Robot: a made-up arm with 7 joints. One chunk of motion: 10 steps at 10 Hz.
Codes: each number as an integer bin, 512 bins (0 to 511) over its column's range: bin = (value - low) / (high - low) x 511, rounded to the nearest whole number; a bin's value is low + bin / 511 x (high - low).
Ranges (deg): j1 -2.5..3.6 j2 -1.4..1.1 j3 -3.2..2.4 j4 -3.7..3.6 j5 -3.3..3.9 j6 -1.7..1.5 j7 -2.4..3
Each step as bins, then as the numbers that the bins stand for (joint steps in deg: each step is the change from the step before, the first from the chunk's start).
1 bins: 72 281 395 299 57 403 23
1 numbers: -1.641 -0.025 1.129 0.571 -2.497 0.824 -2.157
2 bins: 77 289 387 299 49 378 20
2 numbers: -1.581 0.014 1.041 0.571 -2.610 0.667 -2.189
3 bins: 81 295 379 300 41 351 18
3 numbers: -1.533 0.043 0.953 0.586 -2.722 0.498 -2.210
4 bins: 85 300 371 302 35 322 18
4 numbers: -1.485 0.068 0.866 0.614 -2.807 0.316 -2.210
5 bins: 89 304 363 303 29 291 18
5 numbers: -1.438 0.087 0.778 0.629 -2.891 0.122 -2.210
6 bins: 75 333 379 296 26 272 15
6 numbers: -1.605 0.229 0.953 0.529 -2.934 0.003 -2.241
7 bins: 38 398 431 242 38 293 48
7 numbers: -2.046 0.547 1.523 -0.243 -2.765 0.135 -1.893
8 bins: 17 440 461 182 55 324 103
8 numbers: -2.297 0.753 1.852 -1.100 -2.525 0.329 -1.312
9 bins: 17 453 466 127 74 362 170
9 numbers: -2.297 0.816 1.907 -1.886 -2.257 0.567 -0.604
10 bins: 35 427 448 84 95 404 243
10 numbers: -2.082 0.689 1.710 -2.500 -1.961 0.830 0.168
